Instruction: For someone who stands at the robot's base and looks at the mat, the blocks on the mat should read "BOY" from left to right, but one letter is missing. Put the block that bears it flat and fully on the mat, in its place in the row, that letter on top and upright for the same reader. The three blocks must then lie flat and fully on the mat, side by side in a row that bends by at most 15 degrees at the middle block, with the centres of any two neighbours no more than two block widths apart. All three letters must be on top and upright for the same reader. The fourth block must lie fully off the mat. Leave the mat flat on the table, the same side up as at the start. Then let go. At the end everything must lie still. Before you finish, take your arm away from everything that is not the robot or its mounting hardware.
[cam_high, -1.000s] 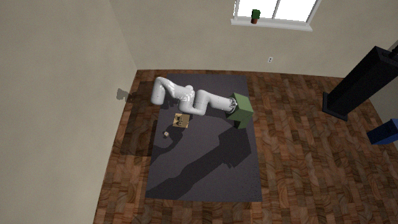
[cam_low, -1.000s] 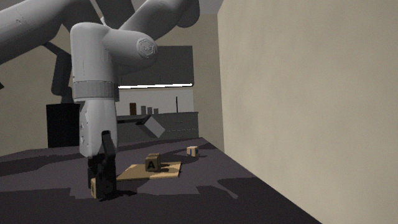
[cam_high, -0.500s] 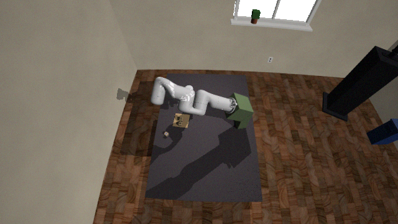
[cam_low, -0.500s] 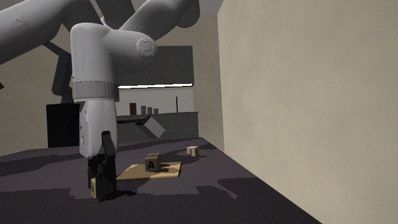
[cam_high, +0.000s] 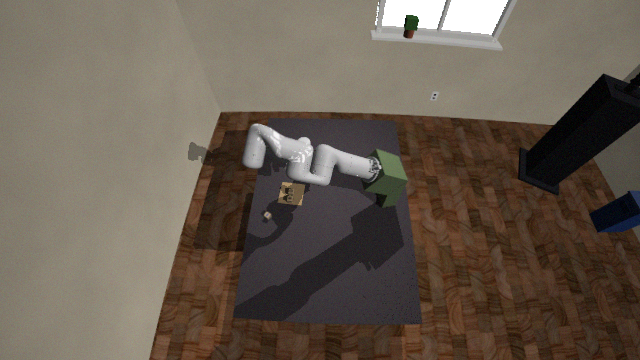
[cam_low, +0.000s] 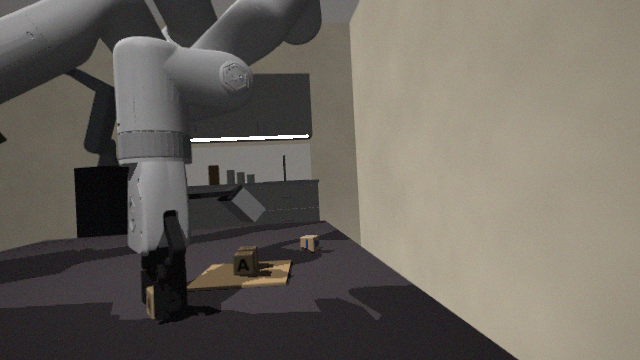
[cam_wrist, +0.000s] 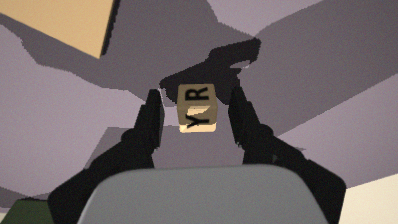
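The tan mat is 16 cm to the left of my hand, 2 cm below it and 1 cm ahead of it.
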